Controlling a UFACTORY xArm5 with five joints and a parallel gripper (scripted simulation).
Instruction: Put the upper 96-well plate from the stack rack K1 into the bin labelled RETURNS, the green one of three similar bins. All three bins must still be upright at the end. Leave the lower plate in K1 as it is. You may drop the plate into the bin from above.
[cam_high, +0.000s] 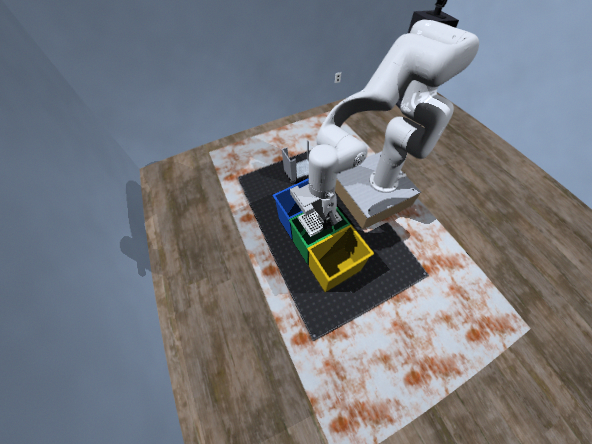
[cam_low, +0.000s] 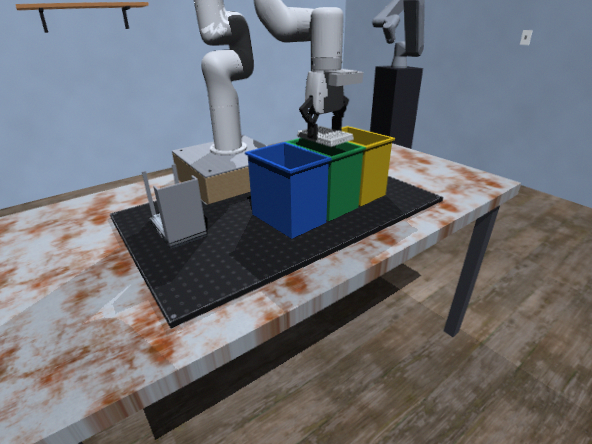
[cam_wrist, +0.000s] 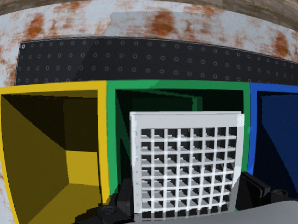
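Right now the white 96-well plate is 1 cm below my hand. From my hand the other things lie so: blue bin 3 cm ahead, 13 cm to the right, 13 cm below; then green bin 13 cm below; then yellow bin 3 cm behind, 13 cm to the left, 13 cm below.
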